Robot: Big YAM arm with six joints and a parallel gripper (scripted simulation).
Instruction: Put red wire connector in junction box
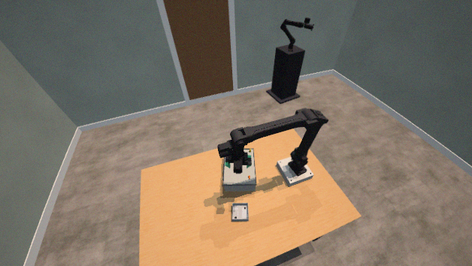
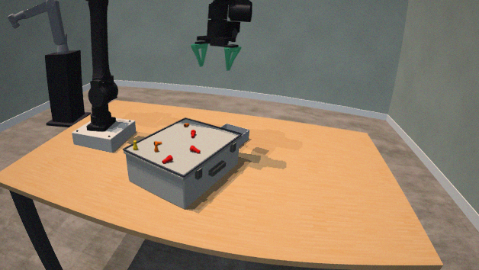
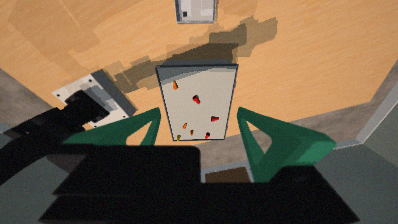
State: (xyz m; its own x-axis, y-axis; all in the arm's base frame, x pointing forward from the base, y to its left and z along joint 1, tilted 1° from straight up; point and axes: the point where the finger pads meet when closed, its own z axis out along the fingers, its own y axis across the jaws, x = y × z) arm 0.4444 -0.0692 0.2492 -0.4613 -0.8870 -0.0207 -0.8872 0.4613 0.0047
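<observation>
Now: the red wire connector 50 mm behind my hand, 80 mm to the right of it and 200 mm below it. The rest, counted from my hand: grey tool case 60 mm behind, 120 mm to the right, 230 mm below.
</observation>
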